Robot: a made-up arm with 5 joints.
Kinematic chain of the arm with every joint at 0, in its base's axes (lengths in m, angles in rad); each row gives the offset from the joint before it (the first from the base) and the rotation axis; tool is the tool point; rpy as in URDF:
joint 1: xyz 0 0 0.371 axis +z
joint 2: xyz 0 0 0 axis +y
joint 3: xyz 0.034 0 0.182 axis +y
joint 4: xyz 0.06 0 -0.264 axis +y
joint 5: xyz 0.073 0 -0.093 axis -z
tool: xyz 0 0 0 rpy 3.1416 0 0
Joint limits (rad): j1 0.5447..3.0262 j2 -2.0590..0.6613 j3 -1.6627..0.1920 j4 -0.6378..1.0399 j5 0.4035..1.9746
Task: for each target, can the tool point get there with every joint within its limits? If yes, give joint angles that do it. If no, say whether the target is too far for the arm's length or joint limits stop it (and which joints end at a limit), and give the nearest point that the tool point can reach.
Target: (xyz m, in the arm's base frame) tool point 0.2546 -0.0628 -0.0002
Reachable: no: joint limits stop it (at a limit: joint 1, joint 2) | nearest point 0.1498 0.0908 0.1065 | short by 0.214 m
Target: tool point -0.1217 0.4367 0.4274
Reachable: yes | joints 1.8425 0.3652 -1.2362 -0.2277 0.9589
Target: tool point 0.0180 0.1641 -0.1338
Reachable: no: joint limits stop it (at a limit: joint 2) | nearest point 0.0169 0.1541 0.1051 | short by 0.239 m
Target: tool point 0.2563 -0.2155 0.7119
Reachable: yes | joints 2.4426 -1.7855 -1.3816 -0.0882 1.0880
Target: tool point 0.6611 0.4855 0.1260
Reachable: no: too far | nearest point 0.3876 0.2847 0.3091 | short by 0.386 m
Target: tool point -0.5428 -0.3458 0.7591
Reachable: no: too far | nearest point -0.3703 -0.2359 0.6358 | short by 0.239 m
